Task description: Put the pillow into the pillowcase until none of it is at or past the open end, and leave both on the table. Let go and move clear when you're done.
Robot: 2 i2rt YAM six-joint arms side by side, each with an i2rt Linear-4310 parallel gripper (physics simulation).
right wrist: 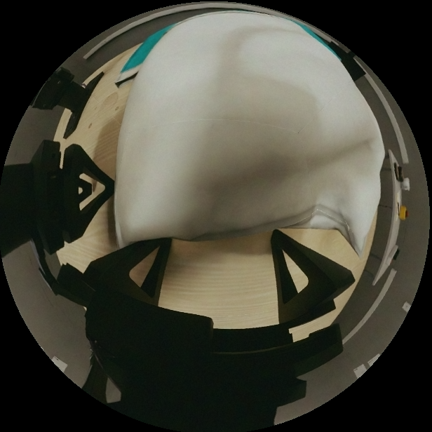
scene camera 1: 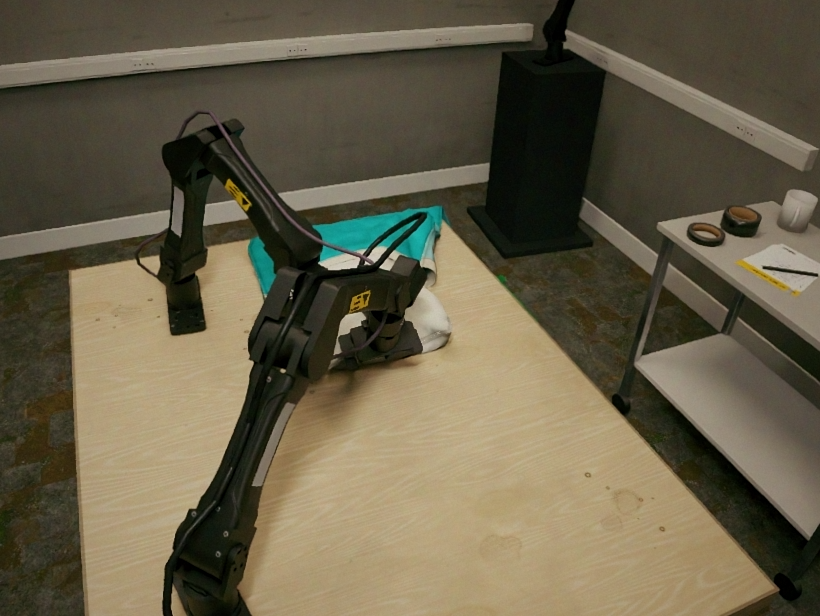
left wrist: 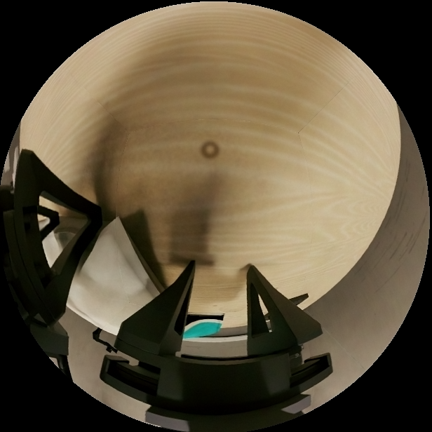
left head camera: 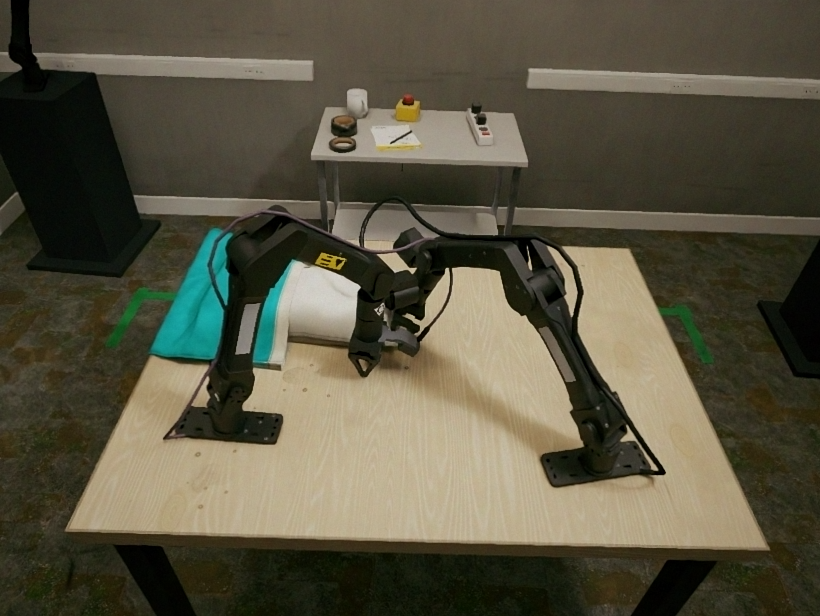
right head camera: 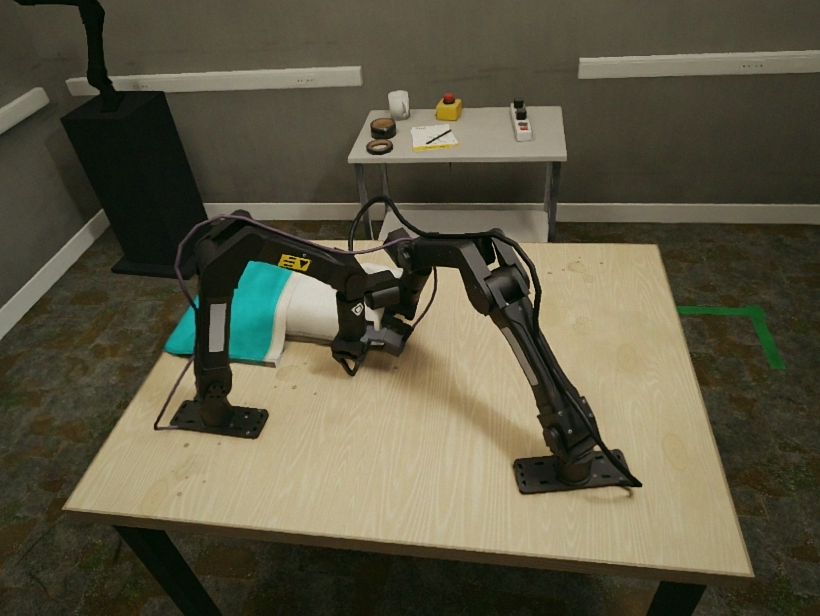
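Note:
The white pillow (left head camera: 321,308) (right head camera: 310,314) (scene camera 1: 435,318) (left wrist: 112,272) (right wrist: 240,125) lies on the table, its left part inside the teal pillowcase (left head camera: 188,318) (right head camera: 255,311) (scene camera 1: 351,232) (left wrist: 202,329) (right wrist: 147,52). A large part sticks out to the right past the cream-edged open end. My left gripper (left head camera: 363,364) (right head camera: 348,366) (left wrist: 222,267) is partly open and empty, low beside the pillow's near edge. My right gripper (right wrist: 220,234) is wide open and empty at the pillow's outer end, fingertips close to its edge. Its fingers are mostly hidden in the head views.
The two arms nearly meet over the pillow, and my right gripper is very close to my left one. Cables loop above both arms. A small grey cart (left head camera: 424,155) (right head camera: 464,155) (scene camera 1: 702,265) with a mug and tape rolls stands behind the wooden table (left head camera: 397,464).

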